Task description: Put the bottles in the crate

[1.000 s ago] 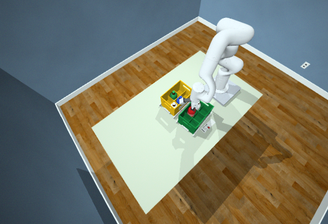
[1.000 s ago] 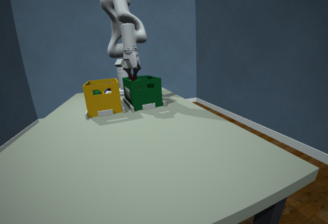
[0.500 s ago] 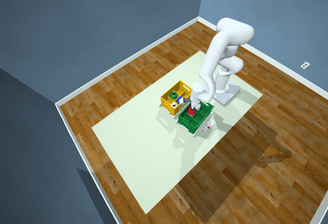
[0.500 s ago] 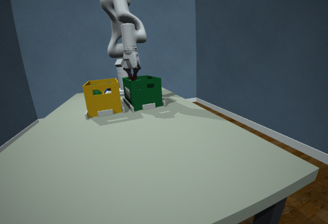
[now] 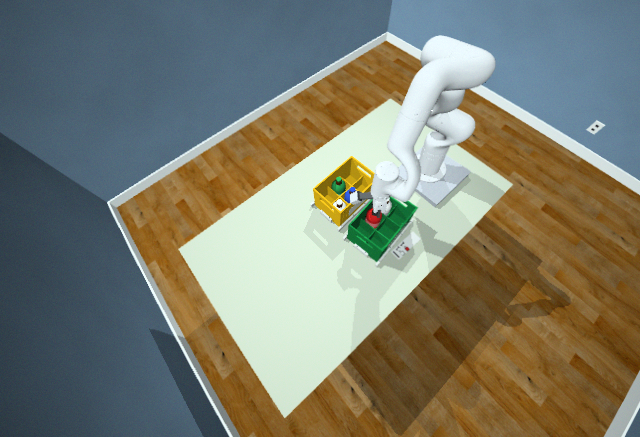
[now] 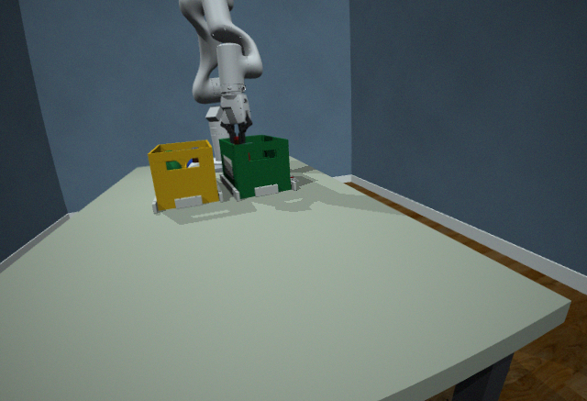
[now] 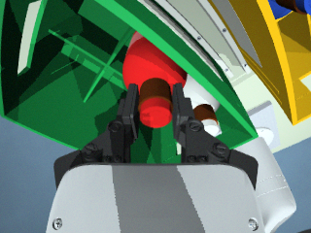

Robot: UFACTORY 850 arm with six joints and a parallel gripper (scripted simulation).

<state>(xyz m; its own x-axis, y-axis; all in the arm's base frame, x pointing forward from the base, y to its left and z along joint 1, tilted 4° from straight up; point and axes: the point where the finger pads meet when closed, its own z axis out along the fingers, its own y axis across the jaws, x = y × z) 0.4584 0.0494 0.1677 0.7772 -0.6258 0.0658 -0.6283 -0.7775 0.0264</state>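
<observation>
Now: hand 70 mm above the red bottle. From my hand the other things lie so: blue-label bottle 150 mm to the right, 100 mm below; then green crate 100 mm below, 50 mm to the left, 10 mm behind; then yellow crate 190 mm to the right, 100 mm below, 10 mm ahead.
</observation>
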